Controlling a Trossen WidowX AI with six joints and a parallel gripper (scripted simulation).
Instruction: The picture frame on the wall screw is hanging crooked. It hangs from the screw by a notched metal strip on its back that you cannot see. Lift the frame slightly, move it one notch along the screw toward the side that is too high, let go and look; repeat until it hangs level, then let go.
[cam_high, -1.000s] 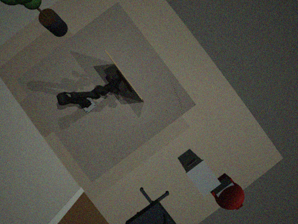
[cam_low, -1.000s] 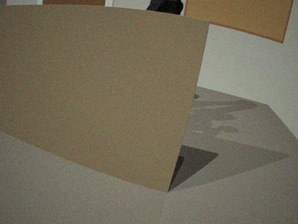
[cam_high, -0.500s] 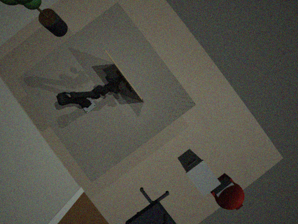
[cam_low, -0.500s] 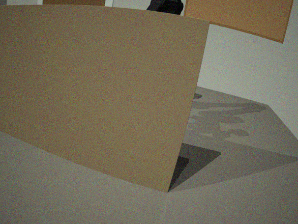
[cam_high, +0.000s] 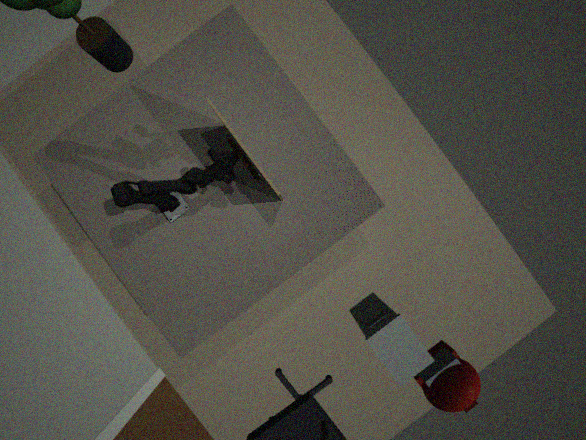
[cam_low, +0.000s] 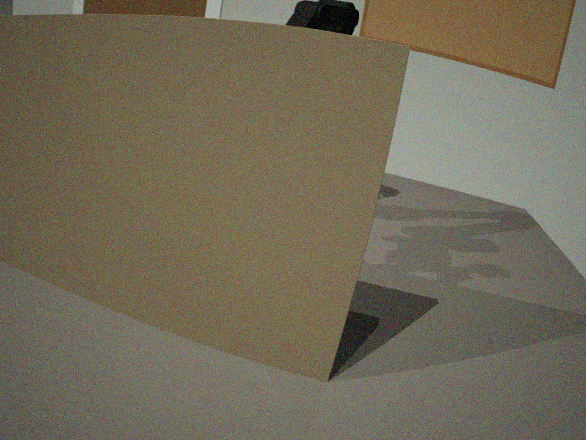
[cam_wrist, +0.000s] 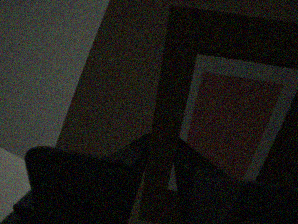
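The picture frame lies 5 cm below my gripper tip, 2 cm to the right of it and 1 cm ahead of it. Round my gripper tip: wall panel: 6 cm below, 2 cm to the right, 2 cm ahead.
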